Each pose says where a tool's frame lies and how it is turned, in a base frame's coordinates. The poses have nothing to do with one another.
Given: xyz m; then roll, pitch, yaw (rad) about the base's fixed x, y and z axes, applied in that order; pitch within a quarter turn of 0, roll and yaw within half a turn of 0.
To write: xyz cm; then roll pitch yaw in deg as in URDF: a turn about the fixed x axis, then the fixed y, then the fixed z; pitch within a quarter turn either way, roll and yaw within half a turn. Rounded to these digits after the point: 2 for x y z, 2 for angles.
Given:
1: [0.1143 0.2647 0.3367 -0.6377 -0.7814 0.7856]
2: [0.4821 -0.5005 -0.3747 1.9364 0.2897 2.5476]
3: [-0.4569 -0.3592 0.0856 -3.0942 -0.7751 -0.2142]
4: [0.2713 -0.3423 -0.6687 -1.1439 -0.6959 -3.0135]
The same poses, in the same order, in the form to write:
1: [11.43 26.47 33.67 -36.54 -44.77 45.01]
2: [48.21 -50.05 -37.47 110.95 16.60 145.97]
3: [-45.69 -35.92 8.56 -177.28 -44.41 -12.27]
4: [27.13 -34.23 -66.87 -65.54 -39.87 -172.66]
